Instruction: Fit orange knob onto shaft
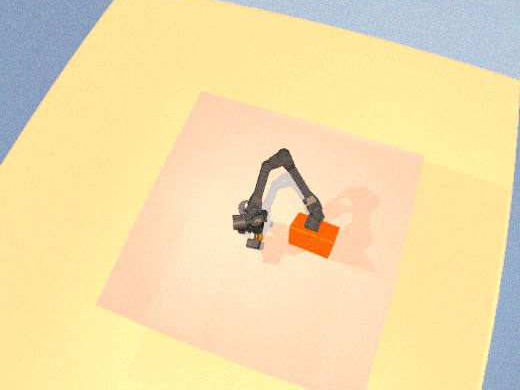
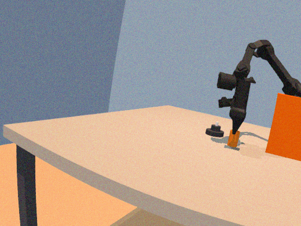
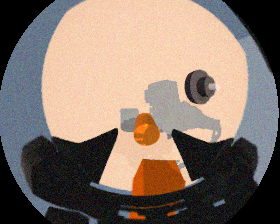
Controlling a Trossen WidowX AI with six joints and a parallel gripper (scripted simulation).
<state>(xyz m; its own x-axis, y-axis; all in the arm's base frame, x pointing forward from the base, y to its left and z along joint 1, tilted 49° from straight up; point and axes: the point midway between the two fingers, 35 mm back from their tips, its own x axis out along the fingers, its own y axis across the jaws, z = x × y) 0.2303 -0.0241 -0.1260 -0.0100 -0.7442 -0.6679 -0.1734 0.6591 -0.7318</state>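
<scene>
The orange knob is 1 cm below my gripper tip. Round my gripper tip: dark round pedestal (11 cm ahead, 12 cm to the right, 2 cm below).
</scene>
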